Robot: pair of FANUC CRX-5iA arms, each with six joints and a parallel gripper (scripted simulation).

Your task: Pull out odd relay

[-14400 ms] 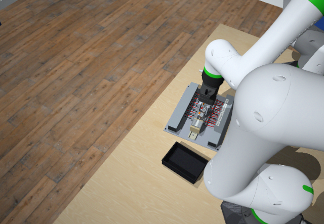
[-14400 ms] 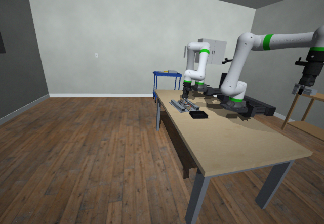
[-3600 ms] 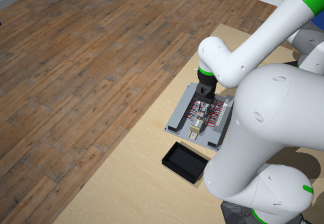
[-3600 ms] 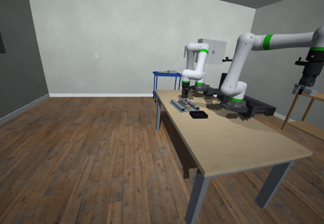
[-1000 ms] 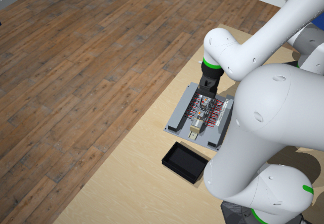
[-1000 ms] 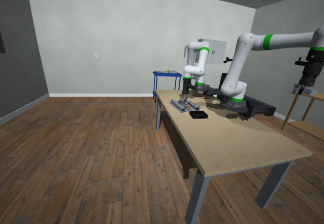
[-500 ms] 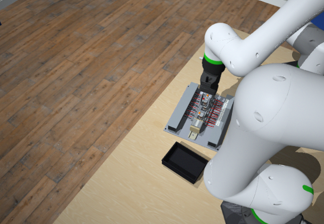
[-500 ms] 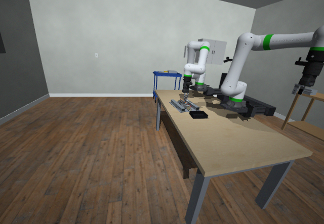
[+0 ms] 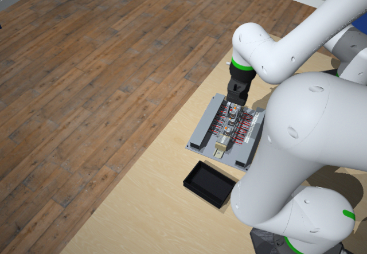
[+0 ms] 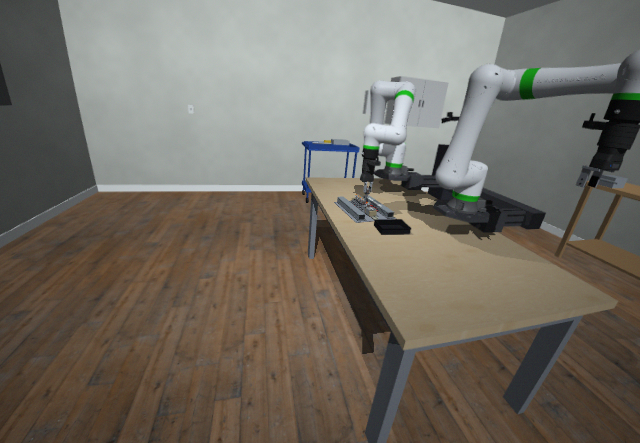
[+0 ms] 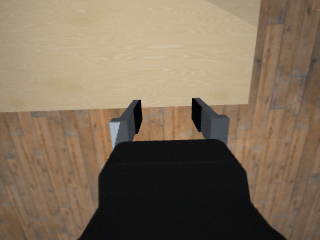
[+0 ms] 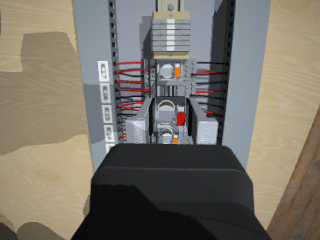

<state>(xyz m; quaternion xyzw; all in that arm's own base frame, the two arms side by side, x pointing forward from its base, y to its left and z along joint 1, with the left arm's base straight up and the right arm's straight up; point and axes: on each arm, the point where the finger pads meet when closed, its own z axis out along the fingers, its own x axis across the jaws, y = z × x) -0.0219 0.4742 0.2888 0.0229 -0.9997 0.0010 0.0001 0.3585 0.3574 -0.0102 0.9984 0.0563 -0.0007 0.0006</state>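
Note:
Now: right hand 1 cm above the red-button relay. Round my right hand: orange-button relay: 9 cm below, 3 cm to the left; relay panel: 12 cm below, 1 cm to the right; black parts tray: 26 cm to the left, 12 cm below, 4 cm behind.

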